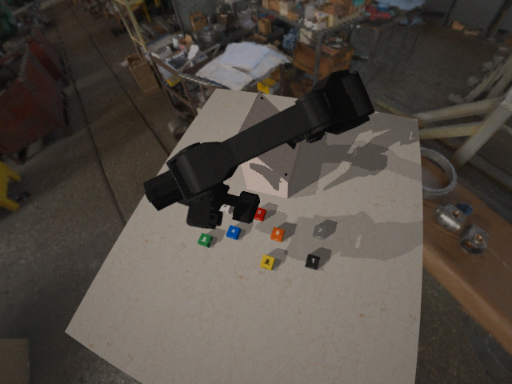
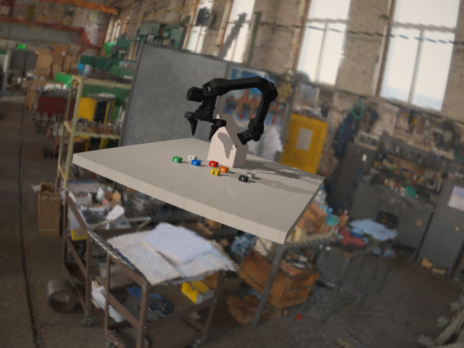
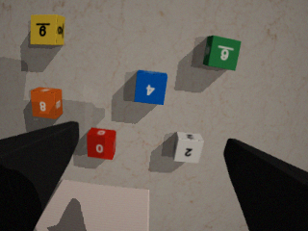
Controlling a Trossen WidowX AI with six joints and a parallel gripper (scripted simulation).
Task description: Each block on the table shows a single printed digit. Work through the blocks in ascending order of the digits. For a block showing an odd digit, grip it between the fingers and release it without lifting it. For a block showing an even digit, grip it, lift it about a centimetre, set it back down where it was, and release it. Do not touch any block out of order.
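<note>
The red block is 7 cm behind my gripper tip, 6 cm to the left of it and 11 cm below it. Round my gripper tip: white block 7 cm behind, 5 cm to the right, 11 cm below; green block 5 cm ahead, 7 cm to the right, 11 cm below; blue block 11 cm below.
</note>
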